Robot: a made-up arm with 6 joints. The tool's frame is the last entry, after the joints.
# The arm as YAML. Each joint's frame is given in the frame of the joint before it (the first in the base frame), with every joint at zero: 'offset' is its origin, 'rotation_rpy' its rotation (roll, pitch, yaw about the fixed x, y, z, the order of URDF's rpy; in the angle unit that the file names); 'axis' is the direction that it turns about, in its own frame. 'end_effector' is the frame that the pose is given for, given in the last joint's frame.
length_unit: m
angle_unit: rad
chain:
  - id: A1
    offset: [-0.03, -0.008, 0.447]
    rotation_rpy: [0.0, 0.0, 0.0]
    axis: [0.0, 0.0, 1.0]
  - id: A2
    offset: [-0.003, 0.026, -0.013]
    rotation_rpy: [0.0, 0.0, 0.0]
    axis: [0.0, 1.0, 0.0]
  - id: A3
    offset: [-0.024, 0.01, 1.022]
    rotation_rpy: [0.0, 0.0, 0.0]
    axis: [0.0, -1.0, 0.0]
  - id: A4
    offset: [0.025, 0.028, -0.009]
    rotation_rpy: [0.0, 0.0, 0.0]
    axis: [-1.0, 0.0, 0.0]
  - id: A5
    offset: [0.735, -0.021, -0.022]
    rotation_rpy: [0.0, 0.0, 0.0]
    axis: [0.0, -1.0, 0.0]
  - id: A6
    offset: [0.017, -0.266, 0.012]
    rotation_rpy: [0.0, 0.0, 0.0]
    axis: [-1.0, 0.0, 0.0]
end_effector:
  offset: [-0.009, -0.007, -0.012]
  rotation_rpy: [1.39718, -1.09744, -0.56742]
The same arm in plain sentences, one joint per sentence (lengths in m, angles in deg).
The arm has six revolute joints in a row. What follows holds with every joint at zero, and every direction is one of the base frame's.
Joint 1 lies 0.0300 m along -x and 0.0080 m along -y and 0.4470 m along +z from the base frame's origin and turns about +z.
Joint 2 lies 0.0030 m along -x and 0.0260 m along +y and 0.0130 m along -z from joint 1 and turns about +y.
Joint 3 lies 0.0240 m along -x and 0.0100 m along +y and 1.0220 m along +z from joint 2 and turns about -y.
Joint 4 lies 0.0250 m along +x and 0.0280 m along +y and 0.0090 m along -z from joint 3 and turns about -x.
Joint 5 lies 0.7350 m along +x and 0.0210 m along -y and 0.0220 m along -z from joint 4 and turns about -y.
Joint 6 lies 0.0170 m along +x and 0.2660 m along -y and 0.0120 m along +z from joint 5 and turns about -x.
The tool frame, which is the frame that the pose is given for, lies 0.0090 m along -x and 0.0070 m along -y and 0.0120 m along -z from joint 6; its axes are the base frame's turned by roll 80.05, pitch -62.88 and yaw -32.51 deg (as in URDF: about the fixed x, then y, then z).

